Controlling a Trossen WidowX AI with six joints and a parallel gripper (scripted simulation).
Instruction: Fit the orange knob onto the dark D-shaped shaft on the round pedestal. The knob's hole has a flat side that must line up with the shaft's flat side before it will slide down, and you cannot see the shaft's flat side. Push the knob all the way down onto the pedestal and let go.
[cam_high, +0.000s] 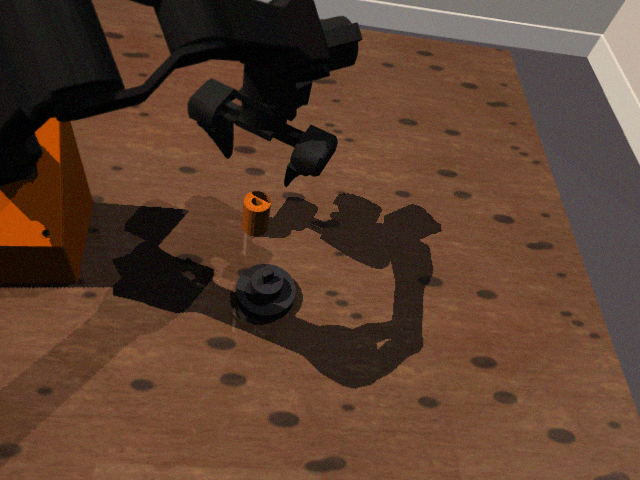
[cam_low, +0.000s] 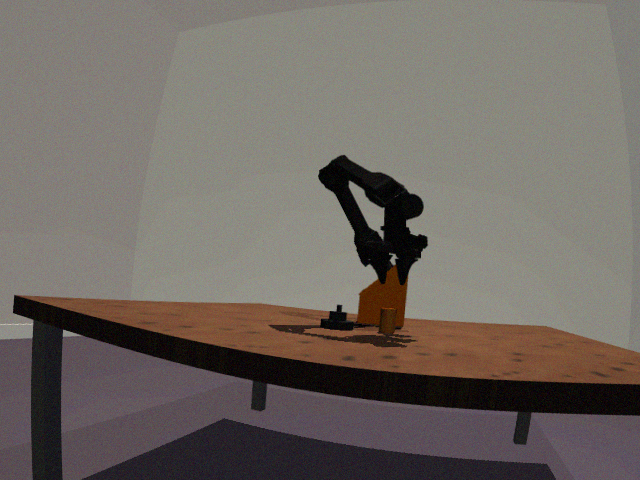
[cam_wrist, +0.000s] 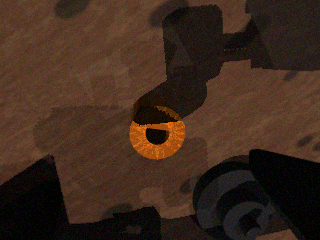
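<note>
The knob lies 9 cm below my gripper tip. The rest, counted from my gripper tip: dark pedestal: 13 cm to the right, 9 cm below.
</note>
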